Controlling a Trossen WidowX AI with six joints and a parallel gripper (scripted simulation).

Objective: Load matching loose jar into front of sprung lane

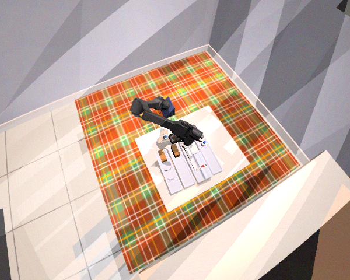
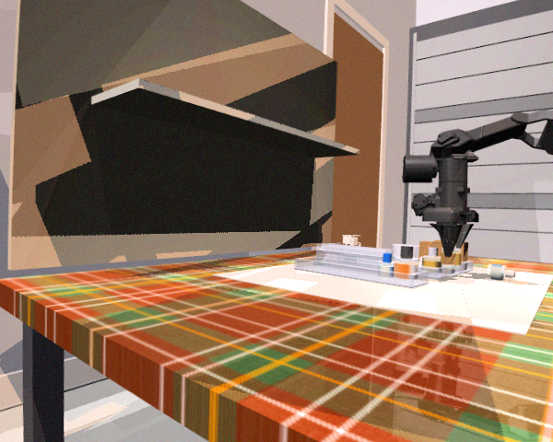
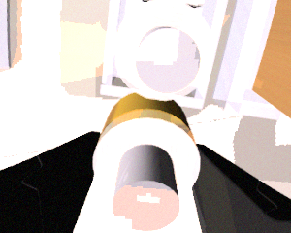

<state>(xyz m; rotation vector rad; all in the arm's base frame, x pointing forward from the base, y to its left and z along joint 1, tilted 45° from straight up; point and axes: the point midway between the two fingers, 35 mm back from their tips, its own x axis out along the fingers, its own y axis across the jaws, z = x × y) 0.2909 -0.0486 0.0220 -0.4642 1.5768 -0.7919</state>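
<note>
The small loose jar is 10 cm behind my gripper tip, 8 cm to the right of it and 3 cm below it. From my gripper tip the other things lie so: lane rack (19 cm ahead, 1 cm to the right, 3 cm below).
</note>
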